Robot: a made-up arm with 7 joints. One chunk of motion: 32 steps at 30 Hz.
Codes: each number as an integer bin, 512 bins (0 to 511) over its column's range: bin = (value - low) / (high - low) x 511, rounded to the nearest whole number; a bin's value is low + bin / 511 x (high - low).
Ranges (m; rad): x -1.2..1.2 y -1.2..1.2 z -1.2..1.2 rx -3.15..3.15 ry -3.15..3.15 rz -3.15..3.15
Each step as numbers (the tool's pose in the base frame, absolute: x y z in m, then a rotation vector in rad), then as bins.
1 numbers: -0.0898 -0.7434 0.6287 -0.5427 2.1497 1.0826
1 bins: 236 97 389 211 430 343
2 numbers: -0.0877 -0.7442 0.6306 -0.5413 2.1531 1.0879
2 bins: 237 97 390 212 430 344
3 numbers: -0.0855 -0.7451 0.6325 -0.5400 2.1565 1.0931
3 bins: 237 97 390 212 430 344
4 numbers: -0.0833 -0.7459 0.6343 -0.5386 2.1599 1.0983
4 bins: 238 97 391 212 431 345
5 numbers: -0.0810 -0.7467 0.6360 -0.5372 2.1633 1.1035
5 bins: 238 97 391 212 431 345
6 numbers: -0.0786 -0.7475 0.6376 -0.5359 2.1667 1.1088
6 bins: 239 96 391 212 431 345
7 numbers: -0.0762 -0.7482 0.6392 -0.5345 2.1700 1.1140
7 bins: 239 96 392 212 432 346
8 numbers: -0.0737 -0.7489 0.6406 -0.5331 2.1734 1.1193
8 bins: 240 96 392 212 432 346
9 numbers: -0.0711 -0.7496 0.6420 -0.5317 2.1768 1.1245
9 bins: 240 96 392 212 432 347
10 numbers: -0.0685 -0.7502 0.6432 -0.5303 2.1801 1.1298
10 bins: 241 96 392 212 432 347
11 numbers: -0.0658 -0.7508 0.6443 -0.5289 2.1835 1.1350
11 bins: 241 96 393 213 433 348
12 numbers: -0.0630 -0.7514 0.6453 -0.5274 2.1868 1.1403
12 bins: 242 96 393 213 433 348
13 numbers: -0.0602 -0.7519 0.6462 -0.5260 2.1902 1.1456
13 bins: 243 95 393 213 433 348
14 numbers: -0.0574 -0.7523 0.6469 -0.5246 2.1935 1.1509
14 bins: 243 95 393 213 433 349
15 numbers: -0.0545 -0.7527 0.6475 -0.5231 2.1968 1.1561
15 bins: 244 95 393 213 434 349
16 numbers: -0.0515 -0.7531 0.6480 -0.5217 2.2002 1.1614
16 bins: 245 95 393 213 434 350
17 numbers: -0.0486 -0.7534 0.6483 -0.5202 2.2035 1.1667
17 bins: 245 95 394 213 434 350
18 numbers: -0.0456 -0.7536 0.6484 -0.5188 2.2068 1.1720
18 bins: 246 95 394 213 434 351
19 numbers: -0.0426 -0.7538 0.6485 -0.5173 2.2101 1.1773
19 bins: 246 95 394 214 435 351
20 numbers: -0.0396 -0.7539 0.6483 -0.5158 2.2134 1.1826
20 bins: 247 95 394 214 435 351
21 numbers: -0.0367 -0.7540 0.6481 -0.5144 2.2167 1.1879
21 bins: 248 95 393 214 435 352
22 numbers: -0.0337 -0.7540 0.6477 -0.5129 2.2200 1.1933
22 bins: 248 95 393 214 436 352
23 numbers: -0.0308 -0.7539 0.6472 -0.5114 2.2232 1.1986
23 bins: 249 95 393 214 436 353
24 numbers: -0.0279 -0.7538 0.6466 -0.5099 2.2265 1.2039
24 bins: 250 95 393 214 436 353
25 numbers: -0.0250 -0.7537 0.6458 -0.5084 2.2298 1.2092
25 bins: 250 95 393 214 436 354
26 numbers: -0.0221 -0.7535 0.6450 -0.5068 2.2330 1.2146
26 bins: 251 95 393 214 437 354
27 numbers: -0.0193 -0.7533 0.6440 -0.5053 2.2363 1.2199
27 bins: 251 95 393 215 437 354
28 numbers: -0.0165 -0.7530 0.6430 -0.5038 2.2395 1.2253
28 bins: 252 95 392 215 437 355
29 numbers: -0.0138 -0.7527 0.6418 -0.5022 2.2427 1.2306
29 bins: 253 95 392 215 437 355
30 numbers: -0.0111 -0.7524 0.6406 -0.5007 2.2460 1.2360
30 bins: 253 95 392 215 438 356
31 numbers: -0.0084 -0.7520 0.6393 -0.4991 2.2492 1.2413
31 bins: 254 95 392 215 438 356
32 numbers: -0.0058 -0.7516 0.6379 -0.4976 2.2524 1.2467
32 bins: 254 95 391 215 438 357
